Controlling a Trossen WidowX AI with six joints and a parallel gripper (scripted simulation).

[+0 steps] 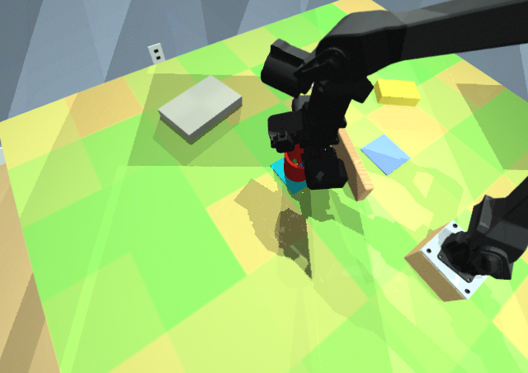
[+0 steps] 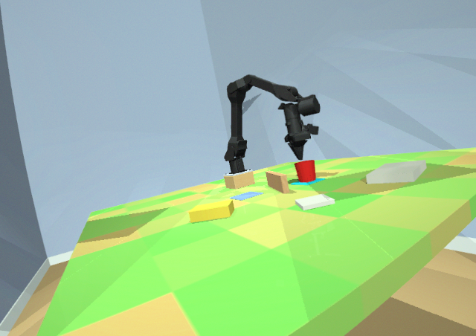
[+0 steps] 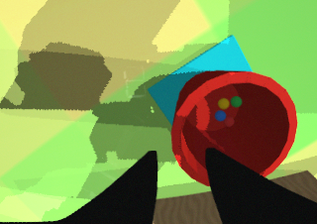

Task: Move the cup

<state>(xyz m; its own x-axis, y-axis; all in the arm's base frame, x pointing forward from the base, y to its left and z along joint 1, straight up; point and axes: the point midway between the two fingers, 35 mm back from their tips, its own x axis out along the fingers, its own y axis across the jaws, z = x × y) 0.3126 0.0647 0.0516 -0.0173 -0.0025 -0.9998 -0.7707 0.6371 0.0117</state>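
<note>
The red cup lies 40 mm below my gripper tip, 30 mm ahead of it and 20 mm to the right of it. Round my gripper tip: brown wooden block 120 mm to the right, 60 mm below, 30 mm behind; light blue pad 220 mm to the right, 90 mm below, 90 mm behind; cyan pad 90 mm below, 30 mm ahead, 20 mm to the right.
</note>
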